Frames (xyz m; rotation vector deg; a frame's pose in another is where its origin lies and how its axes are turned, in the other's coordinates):
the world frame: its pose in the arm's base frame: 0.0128 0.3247 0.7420 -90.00 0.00 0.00
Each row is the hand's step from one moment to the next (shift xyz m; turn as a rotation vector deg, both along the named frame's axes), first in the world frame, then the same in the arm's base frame.
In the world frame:
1: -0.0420 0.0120 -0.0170 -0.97 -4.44 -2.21
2: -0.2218 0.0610 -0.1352 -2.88 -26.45 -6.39
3: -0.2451 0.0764 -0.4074 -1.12 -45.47 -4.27
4: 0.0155 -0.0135 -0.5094 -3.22 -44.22 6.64
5: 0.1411 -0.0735 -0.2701 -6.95 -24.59 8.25
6: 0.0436 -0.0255 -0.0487 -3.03 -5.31 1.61
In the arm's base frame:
1: -0.0420 -0.0170 -0.0120 -0.97 -2.21 4.44
2: -0.2218 -0.1352 -0.0610 -2.88 -6.39 26.45
3: -0.2451 -0.4074 -0.0764 -1.12 -4.27 45.47
4: 0.0155 -0.5094 0.0135 -3.22 6.64 44.22
5: 0.1411 -0.2701 0.0735 -6.95 8.25 24.59
6: 0.0436 -0.0487 0.0255 -3.03 1.61 5.31

